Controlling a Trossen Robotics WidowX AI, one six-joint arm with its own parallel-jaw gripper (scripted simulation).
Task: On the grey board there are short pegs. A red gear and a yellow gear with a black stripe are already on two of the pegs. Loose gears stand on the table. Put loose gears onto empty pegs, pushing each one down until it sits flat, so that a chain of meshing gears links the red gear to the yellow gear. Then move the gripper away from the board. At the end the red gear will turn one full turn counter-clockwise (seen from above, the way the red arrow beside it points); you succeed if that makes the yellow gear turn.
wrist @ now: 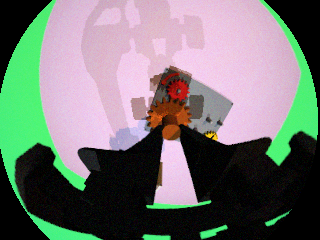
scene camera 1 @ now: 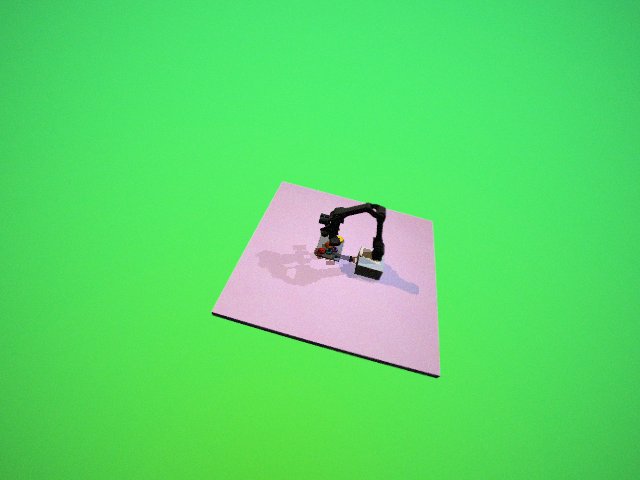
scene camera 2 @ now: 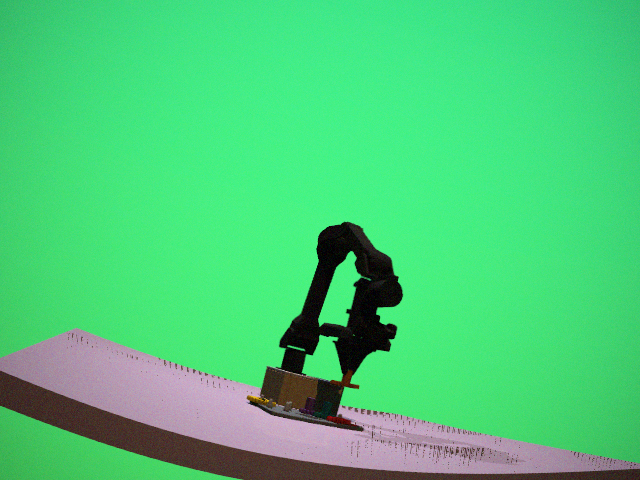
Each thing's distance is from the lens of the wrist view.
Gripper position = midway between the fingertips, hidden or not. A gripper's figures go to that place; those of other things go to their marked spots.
my gripper (wrist: 170,128): 0.10 m
orange gear (wrist: 170,114): 0.11 m
grey board (wrist: 202,103): 0.23 m
The marked spots on the grey board and the orange gear are 0.13 m apart.
